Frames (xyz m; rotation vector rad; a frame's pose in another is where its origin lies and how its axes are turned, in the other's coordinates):
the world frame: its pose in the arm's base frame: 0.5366 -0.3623 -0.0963 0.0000 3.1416 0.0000
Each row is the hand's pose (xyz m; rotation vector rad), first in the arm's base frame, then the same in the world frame.
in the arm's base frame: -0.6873 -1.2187 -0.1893 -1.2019 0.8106 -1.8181
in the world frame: 1.2239 -0.8564 0.0930 1.8863 -1.0432 -1.2470
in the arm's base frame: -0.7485 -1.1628 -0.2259 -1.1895 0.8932 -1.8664
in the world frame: 1.2851 -0.8005 0.1296 1.8849 -0.9557 -1.2013
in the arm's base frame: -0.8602 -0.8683 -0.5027 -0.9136 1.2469 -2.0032
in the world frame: 1.3968 -0.5060 0.4064 1.8502 -0.7375 -0.8438
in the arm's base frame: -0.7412 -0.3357 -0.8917 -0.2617 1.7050 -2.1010
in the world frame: 1.2778 0.0266 0.7954 1.7423 -0.4843 -0.2170
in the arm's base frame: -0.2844 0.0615 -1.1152 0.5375 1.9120 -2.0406
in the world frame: 0.8210 0.4238 1.0189 1.6014 -0.3309 0.4218
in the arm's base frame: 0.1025 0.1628 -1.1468 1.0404 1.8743 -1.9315
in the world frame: 0.4341 0.5251 1.0505 1.5117 -0.2908 0.8143
